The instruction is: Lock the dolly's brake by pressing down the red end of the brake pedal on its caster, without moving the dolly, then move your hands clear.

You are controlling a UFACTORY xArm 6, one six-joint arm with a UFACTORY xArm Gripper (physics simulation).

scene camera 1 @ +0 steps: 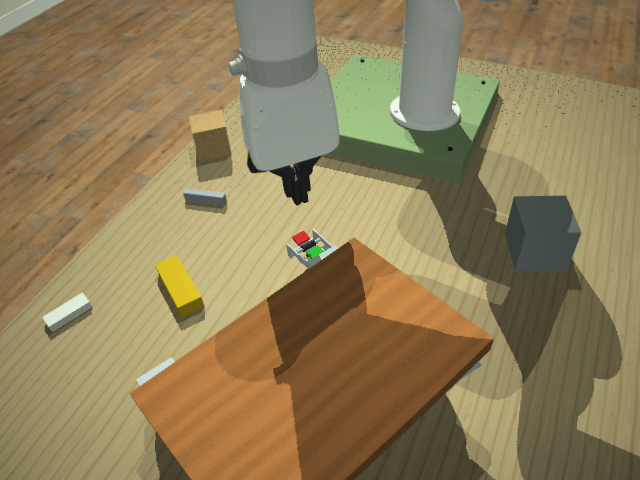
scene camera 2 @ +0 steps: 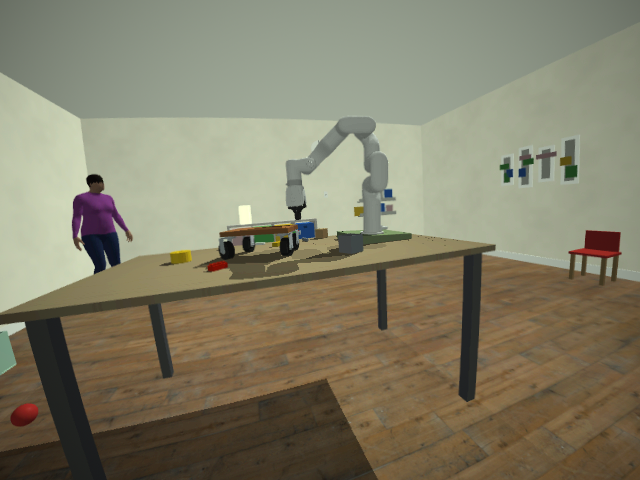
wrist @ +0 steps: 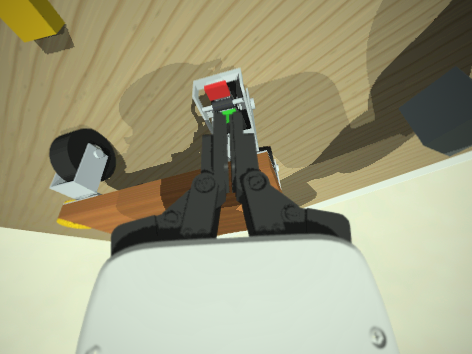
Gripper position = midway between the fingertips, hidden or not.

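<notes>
You can see the gripper [scene camera 1: 298, 197], [wrist: 228, 128] here, and there's a dolly [scene camera 1: 331, 369], [scene camera 2: 287, 245], [wrist: 83, 158] too. There's also a grey block [scene camera 1: 542, 233], plus a tan cube [scene camera 1: 209, 132] and a white bar [scene camera 1: 73, 308]. The tan cube is out of frame in the wrist view, and the white bar is out of frame in the wrist view too.
</notes>
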